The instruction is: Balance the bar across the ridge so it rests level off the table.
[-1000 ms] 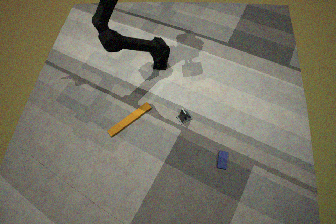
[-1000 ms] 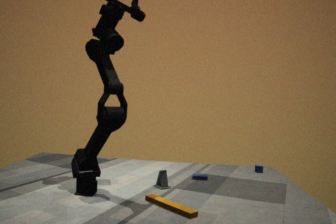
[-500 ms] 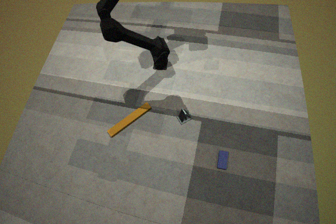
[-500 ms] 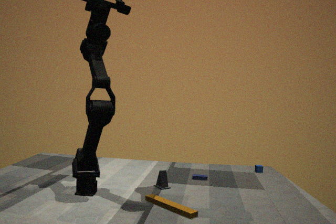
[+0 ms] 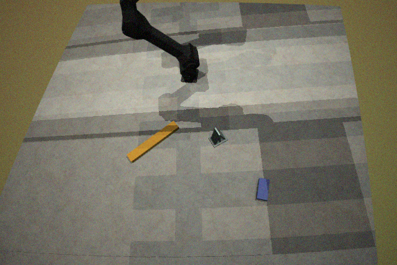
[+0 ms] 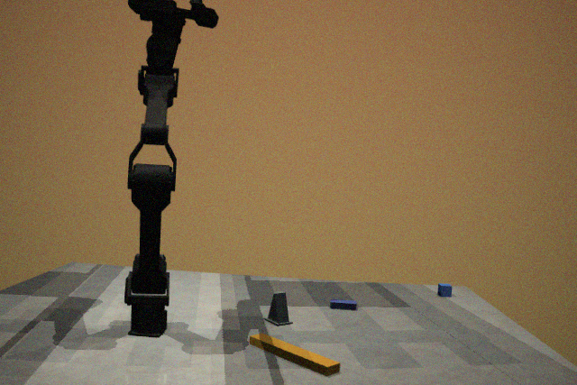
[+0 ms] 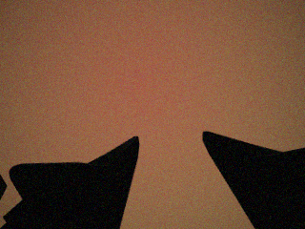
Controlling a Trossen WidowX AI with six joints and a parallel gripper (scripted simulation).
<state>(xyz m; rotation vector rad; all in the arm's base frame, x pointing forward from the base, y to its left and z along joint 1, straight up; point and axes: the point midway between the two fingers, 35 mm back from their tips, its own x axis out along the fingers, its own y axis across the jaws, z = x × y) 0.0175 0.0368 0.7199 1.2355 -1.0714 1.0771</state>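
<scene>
My gripper tip is 75 cm above the yellow bar, 28 cm short of it and 12 cm to the left of it. Round my gripper tip: flat blue block (75 cm below, 40 cm ahead, 27 cm to the left); then small blue cube (74 cm below, 72 cm ahead, 46 cm to the left).
</scene>
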